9 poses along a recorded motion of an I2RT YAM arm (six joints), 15 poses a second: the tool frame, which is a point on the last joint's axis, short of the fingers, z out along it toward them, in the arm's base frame.
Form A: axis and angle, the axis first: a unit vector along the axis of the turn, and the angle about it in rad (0 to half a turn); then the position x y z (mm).
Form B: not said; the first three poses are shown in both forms.
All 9 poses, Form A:
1: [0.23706 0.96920 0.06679 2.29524 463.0 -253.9 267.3]
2: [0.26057 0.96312 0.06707 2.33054 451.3 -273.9 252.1]
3: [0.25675 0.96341 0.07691 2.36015 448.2 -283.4 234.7]
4: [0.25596 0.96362 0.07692 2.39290 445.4 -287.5 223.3]
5: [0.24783 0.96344 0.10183 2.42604 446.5 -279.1 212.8]
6: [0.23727 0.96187 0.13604 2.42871 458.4 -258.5 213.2]
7: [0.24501 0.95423 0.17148 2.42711 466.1 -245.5 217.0]
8: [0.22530 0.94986 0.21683 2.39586 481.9 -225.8 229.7]
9: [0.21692 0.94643 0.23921 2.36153 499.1 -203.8 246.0]
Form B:
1: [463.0 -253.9 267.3 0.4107 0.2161 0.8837 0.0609]
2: [451.3 -273.9 252.1 0.3945 0.2394 0.8850 0.0616]
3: [448.2 -283.4 234.7 0.3809 0.2374 0.8908 0.0711]
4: [445.4 -287.5 223.3 0.3657 0.2382 0.8969 0.0716]
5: [446.5 -279.1 212.8 0.3502 0.2321 0.9024 0.0954]
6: [458.4 -258.5 213.2 0.3489 0.2224 0.9014 0.1275]
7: [466.1 -245.5 217.0 0.3497 0.2295 0.8940 0.1607]
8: [481.9 -225.8 229.7 0.3643 0.2098 0.8846 0.2019]
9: [499.1 -203.8 246.0 0.3802 0.2006 0.8753 0.2212]
